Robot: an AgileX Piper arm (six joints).
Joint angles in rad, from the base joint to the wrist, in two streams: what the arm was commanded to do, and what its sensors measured. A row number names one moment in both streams.
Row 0, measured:
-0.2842, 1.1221, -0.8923, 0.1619, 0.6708, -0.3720
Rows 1 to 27, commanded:
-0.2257, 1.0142, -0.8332, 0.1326, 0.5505, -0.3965
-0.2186, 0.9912, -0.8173, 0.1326, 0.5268, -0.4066
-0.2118, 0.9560, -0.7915, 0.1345, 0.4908, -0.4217
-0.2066, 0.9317, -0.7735, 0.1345, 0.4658, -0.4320
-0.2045, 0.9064, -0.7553, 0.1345, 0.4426, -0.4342
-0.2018, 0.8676, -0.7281, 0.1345, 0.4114, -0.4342
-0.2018, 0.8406, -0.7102, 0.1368, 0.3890, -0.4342
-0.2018, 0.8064, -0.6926, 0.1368, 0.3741, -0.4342
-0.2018, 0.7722, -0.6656, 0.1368, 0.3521, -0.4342
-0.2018, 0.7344, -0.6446, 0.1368, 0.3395, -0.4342
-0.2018, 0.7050, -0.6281, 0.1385, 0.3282, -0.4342
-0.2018, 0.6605, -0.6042, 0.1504, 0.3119, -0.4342
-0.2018, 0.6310, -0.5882, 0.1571, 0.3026, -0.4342
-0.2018, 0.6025, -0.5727, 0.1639, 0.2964, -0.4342
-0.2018, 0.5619, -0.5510, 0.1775, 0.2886, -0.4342
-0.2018, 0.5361, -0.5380, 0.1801, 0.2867, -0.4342
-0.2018, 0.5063, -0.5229, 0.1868, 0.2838, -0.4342
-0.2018, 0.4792, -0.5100, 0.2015, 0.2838, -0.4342
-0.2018, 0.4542, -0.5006, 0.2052, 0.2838, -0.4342
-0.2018, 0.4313, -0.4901, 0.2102, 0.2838, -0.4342
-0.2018, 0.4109, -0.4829, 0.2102, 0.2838, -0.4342
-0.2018, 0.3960, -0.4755, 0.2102, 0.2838, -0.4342
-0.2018, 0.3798, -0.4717, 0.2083, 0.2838, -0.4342
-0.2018, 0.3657, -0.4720, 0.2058, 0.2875, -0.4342
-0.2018, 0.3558, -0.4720, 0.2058, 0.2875, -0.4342
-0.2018, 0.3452, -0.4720, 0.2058, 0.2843, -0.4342
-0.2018, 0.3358, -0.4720, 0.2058, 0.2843, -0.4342
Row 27, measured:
-0.2058, 0.3755, -0.4805, 0.2006, 0.2994, -0.4247
